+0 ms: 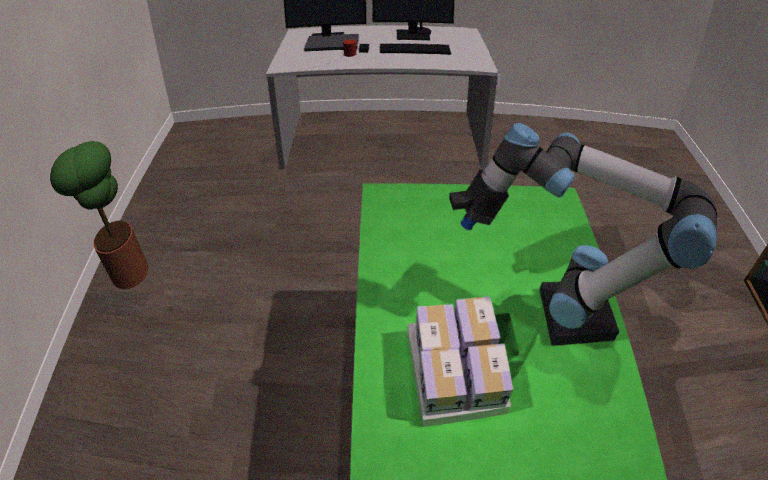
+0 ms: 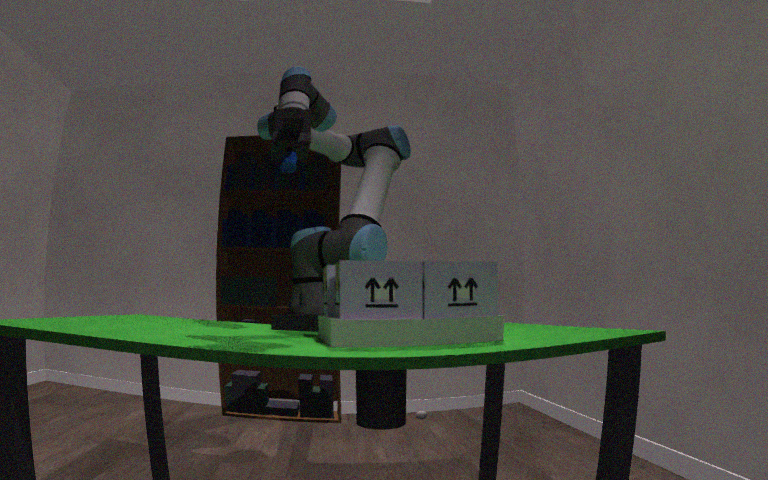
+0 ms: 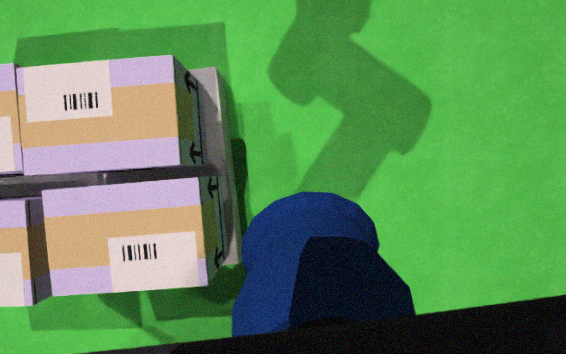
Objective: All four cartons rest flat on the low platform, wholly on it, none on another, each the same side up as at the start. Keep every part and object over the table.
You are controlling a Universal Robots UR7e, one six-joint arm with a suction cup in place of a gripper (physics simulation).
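Note:
Four lilac-and-tan cartons stand upright in two rows on the low pale platform, labels up, none on another. They are the back left carton, back right carton, front left carton and front right carton. A dark gap parts the left and right columns. The platform's edge beneath the right-hand cartons is mostly hidden. My blue suction cup is off, holds nothing and hangs high beyond the platform's back edge.
The arm's black base stands right of the platform on the green table. The arm arches above the table's back half. A desk, a potted plant and a bookshelf stand off the table.

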